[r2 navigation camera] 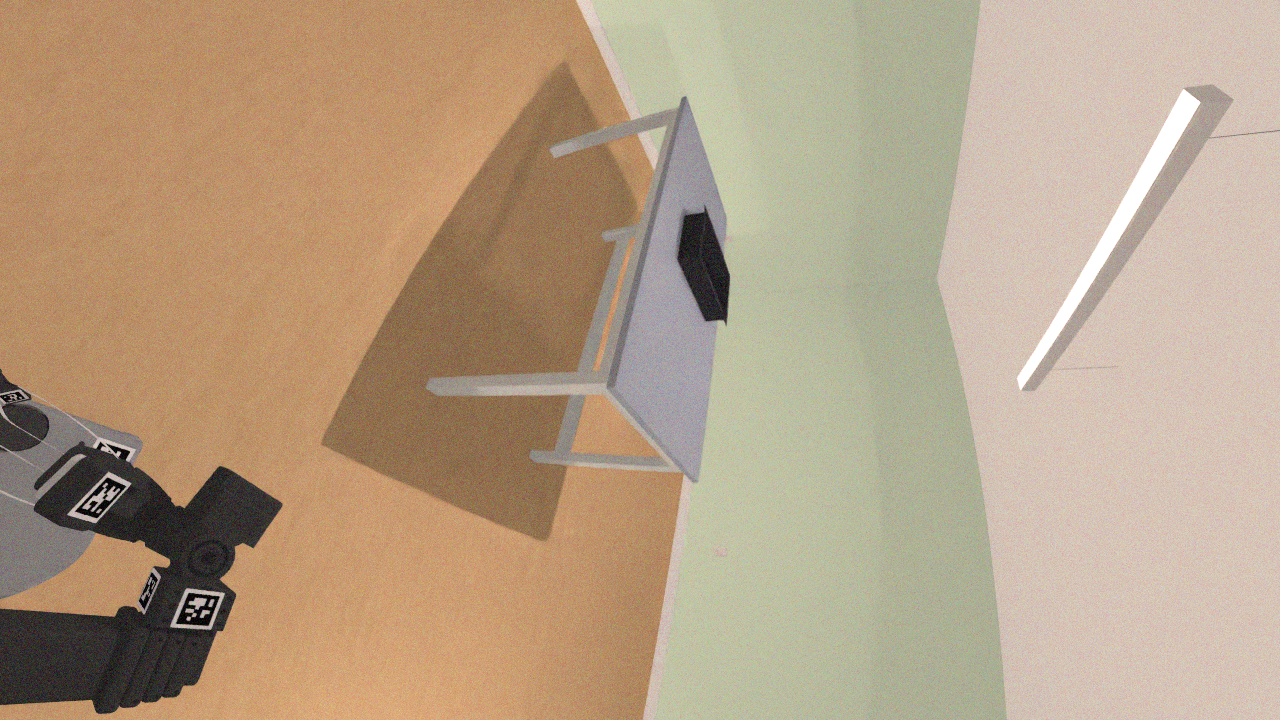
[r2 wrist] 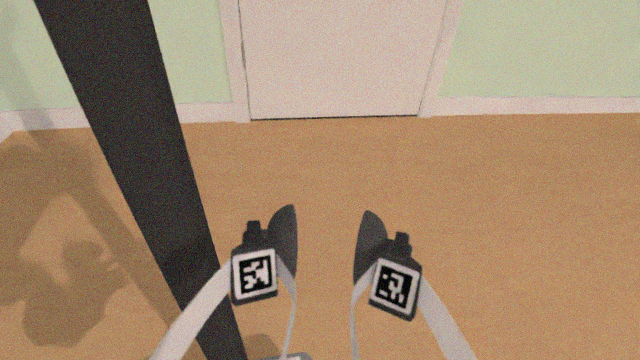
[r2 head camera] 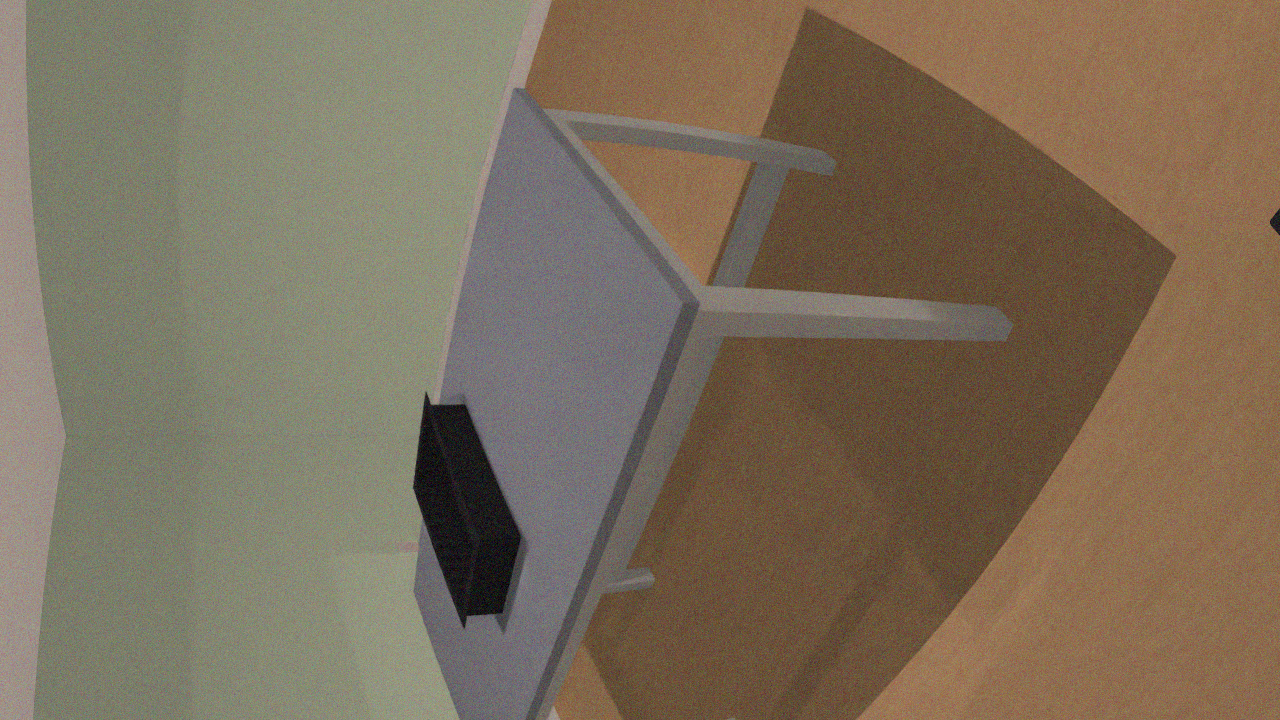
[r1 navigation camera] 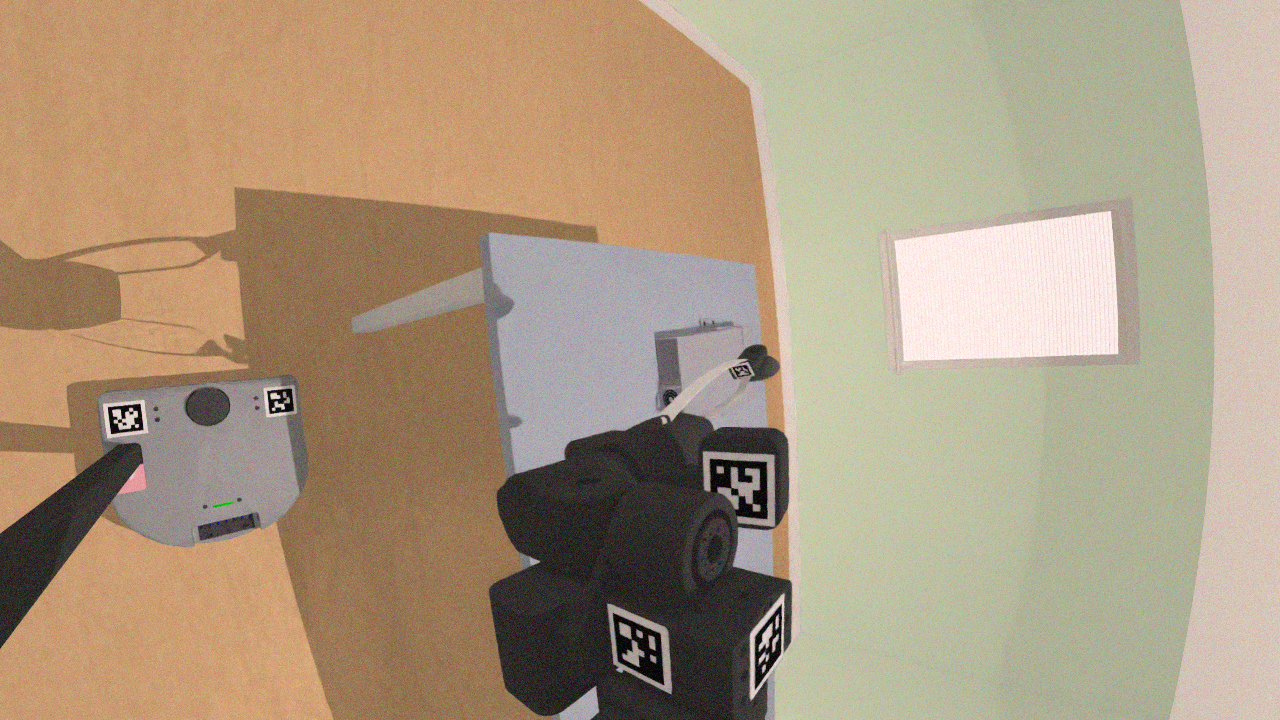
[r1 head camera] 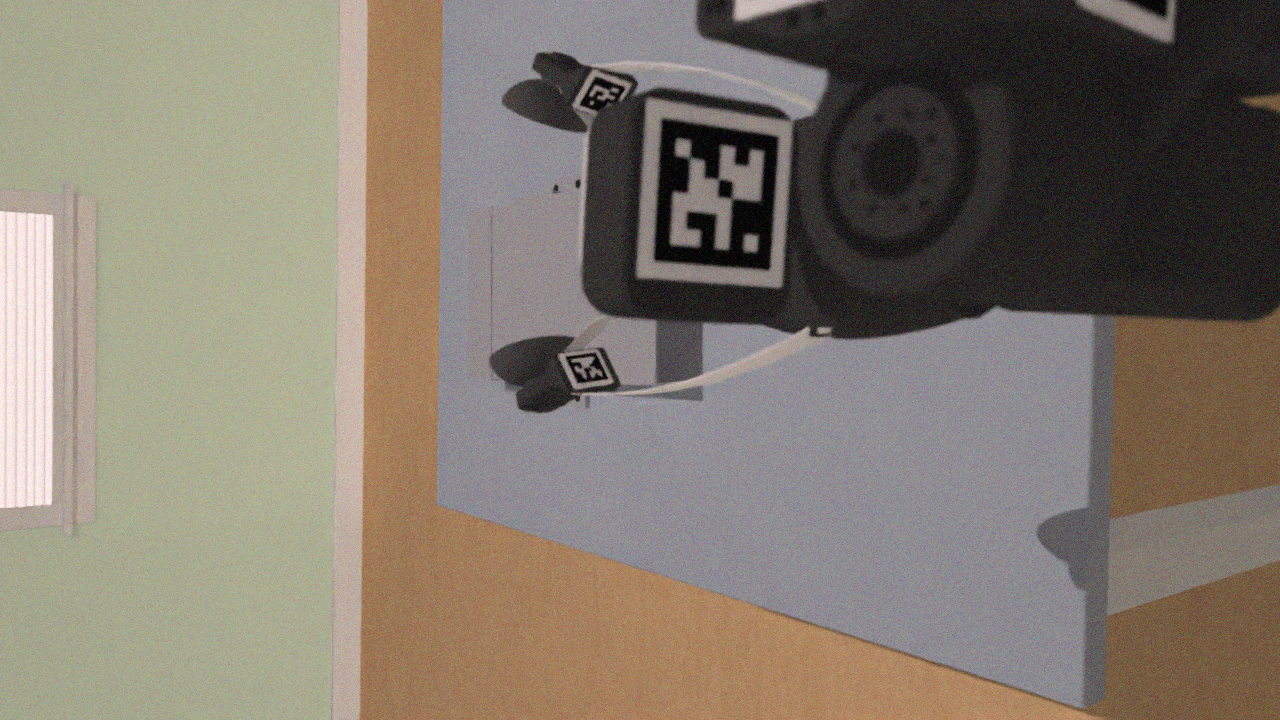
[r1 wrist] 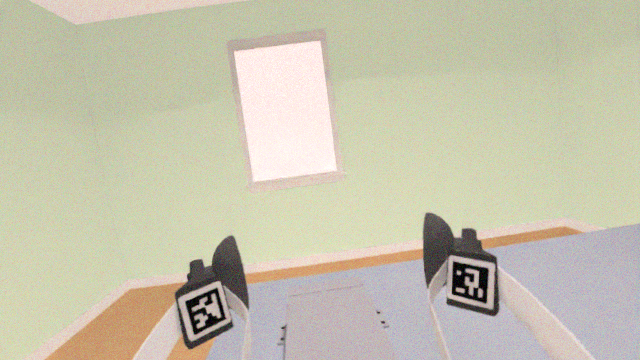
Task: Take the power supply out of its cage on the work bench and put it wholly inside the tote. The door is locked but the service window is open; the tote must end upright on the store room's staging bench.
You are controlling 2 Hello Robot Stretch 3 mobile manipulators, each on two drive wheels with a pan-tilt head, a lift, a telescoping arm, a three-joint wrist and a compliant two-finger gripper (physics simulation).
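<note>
The light grey cage [r1 head camera: 537, 286] [r1 navigation camera: 716, 349] [r1 wrist: 335, 325] stands on the blue-grey work bench [r1 head camera: 805, 501] [r1 navigation camera: 608, 286] [r1 wrist: 560, 280]. Part of the power supply's fan end [r1 navigation camera: 669, 396] shows at the cage's near end; r1's wrist hides it in the r1 head view. The r1 gripper [r1 head camera: 537, 228] [r1 wrist: 334, 260] is open and empty, over the cage, its fingers wide apart; the height between is hard to judge. The black tote [r2 head camera: 496, 573] [r2 navigation camera: 693, 259] stands upright on the staging bench [r2 head camera: 554, 268] [r2 navigation camera: 653, 358]. The r2 gripper [r2 wrist: 326, 245] is open and empty, away from the tote.
A bright window [r1 navigation camera: 1006, 286] [r1 wrist: 292, 110] is in the green wall beyond the work bench. r1's grey base [r1 navigation camera: 210, 456] is beside that bench. A pale closed door [r2 wrist: 340, 60] stands beyond r2's fingers, and r2's dark mast [r2 wrist: 135, 150] is at their left.
</note>
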